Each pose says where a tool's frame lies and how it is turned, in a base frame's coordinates. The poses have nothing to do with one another.
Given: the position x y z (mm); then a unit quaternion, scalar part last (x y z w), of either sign.
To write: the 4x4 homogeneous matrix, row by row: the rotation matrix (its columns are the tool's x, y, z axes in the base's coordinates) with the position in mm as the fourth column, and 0 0 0 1 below. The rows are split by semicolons. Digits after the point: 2 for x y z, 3 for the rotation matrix.
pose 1, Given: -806.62 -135.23 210.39 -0.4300 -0.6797 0.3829 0.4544
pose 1, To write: -0.217 0.237 -0.947 -806.62; 0.933 0.337 -0.130 -135.23; 0.288 -0.911 -0.294 210.39; 0 0 0 1
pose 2, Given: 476.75 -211.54 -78.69 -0.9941 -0.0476 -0.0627 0.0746
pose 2, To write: 0.988 0.104 0.118 476.75; 0.085 -0.984 0.154 -211.54; 0.132 -0.142 -0.981 -78.69; 0 0 0 1
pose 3, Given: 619.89 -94.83 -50.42 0.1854 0.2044 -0.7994 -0.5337
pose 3, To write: -0.362 -0.777 -0.515 619.89; 0.929 -0.347 -0.129 -94.83; -0.078 -0.525 0.848 -50.42; 0 0 0 1
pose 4, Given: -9.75 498.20 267.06 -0.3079 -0.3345 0.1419 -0.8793
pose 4, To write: 0.736 0.456 0.501 -9.75; -0.044 0.770 -0.636 498.20; -0.676 0.447 0.587 267.06; 0 0 0 1
